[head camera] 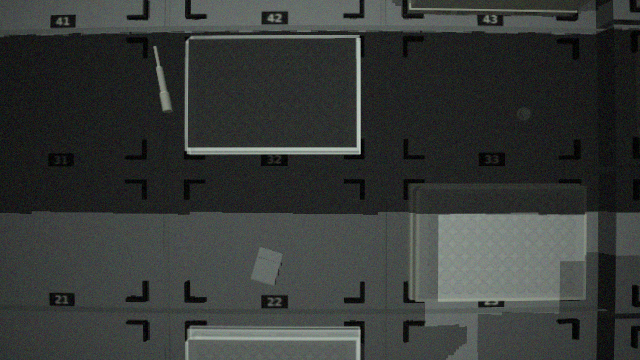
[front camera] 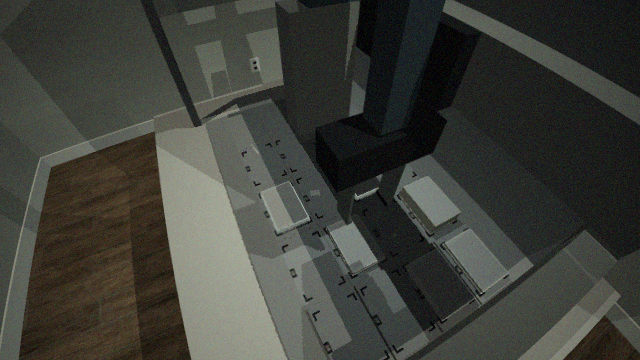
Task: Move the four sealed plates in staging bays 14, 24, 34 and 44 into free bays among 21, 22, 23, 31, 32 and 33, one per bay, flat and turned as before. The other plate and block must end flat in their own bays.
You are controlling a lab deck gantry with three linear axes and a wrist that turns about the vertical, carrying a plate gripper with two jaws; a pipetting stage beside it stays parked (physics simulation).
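Frame: origin at the robot's base, x ahead, y left, z up, level; millimetres.
Where they show: gripper, fingertip midpoint: [front camera: 363,207]; robot's base at its link origin: [front camera: 242,153].
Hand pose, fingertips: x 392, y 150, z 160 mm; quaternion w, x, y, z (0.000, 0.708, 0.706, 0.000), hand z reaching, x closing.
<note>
Each offset is from my fingertips to the top centre of the thing. "pt": to the spot under its first point.
My gripper [front camera: 367,211] is open, its two fingers apart with no plate held, over the middle of the deck; its fingers do not show in the head view. A sealed plate @(145 mm down, 0 mm ahead, 0 mm left) [front camera: 352,247] [head camera: 500,257] lies flat in bay 23, just in front of the near finger in the front view. Another plate @(145 mm down, 164 mm back, 107 mm left) [front camera: 366,194] [head camera: 272,95] lies flat in bay 32, shaded and mostly hidden in the front view. Plates stand in bay 34 @(pt 131 mm down, 170 mm ahead, 101 mm left) [front camera: 440,285], in shadow, and in bay 44 @(pt 131 mm down, 167 mm ahead, 207 mm left) [front camera: 475,260]. A plate @(145 mm down, 164 mm back, 107 mm right) [front camera: 285,206] [head camera: 272,350] lies in bay 12. The taller block @(118 mm down, 0 mm ahead, 214 mm left) [front camera: 431,200] [head camera: 492,5] sits in bay 43.
A pale stick @(152 mm down, 249 mm back, 121 mm left) [head camera: 162,82] lies between bays 31 and 32. A small pale tag @(159 mm down, 170 mm back, 19 mm right) [head camera: 267,266] [front camera: 315,192] lies in bay 22. A faint round spot @(pt 156 mm down, 22 mm ahead, 94 mm left) [head camera: 523,114] shows in bay 33. Dark shadow crosses bays 31 to 33.
</note>
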